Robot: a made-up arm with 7 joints.
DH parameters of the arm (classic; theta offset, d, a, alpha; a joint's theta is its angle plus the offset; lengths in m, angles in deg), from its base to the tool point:
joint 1: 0 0.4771 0 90
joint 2: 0 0.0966 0 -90
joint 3: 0 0.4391 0.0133 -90
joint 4: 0 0.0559 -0.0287 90
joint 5: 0 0.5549 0 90
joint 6: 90 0.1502 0.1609 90
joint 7: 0 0.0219 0 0
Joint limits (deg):
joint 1: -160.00..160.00
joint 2: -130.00..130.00
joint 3: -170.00..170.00
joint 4: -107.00..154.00
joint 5: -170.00..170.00
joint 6: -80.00..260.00
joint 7: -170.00..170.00
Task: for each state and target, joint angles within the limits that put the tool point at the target. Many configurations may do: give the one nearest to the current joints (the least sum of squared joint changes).
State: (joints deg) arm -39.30 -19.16 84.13 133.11 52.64 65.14 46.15
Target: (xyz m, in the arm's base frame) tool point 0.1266 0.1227 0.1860
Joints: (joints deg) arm -26.80 -48.93 64.93 148.09 53.40 50.15 46.15
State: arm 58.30 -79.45 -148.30 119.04 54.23 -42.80 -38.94
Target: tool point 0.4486 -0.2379 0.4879
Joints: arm 75.21 -71.20 -115.73 131.71 67.92 -52.45 -38.94
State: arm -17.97 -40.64 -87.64 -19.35 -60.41 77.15 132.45
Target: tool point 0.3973 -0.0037 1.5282
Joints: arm -11.78 -17.34 -84.49 3.03 -58.50 52.69 132.45
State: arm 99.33 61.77 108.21 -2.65 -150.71 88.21 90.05
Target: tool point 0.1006 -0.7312 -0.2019
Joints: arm 99.53 113.33 112.47 18.10 -154.79 99.00 90.05
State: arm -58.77 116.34 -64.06 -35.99 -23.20 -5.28 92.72
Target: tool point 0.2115 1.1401 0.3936
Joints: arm -104.16 88.75 -63.68 -0.49 -23.55 2.75 92.72
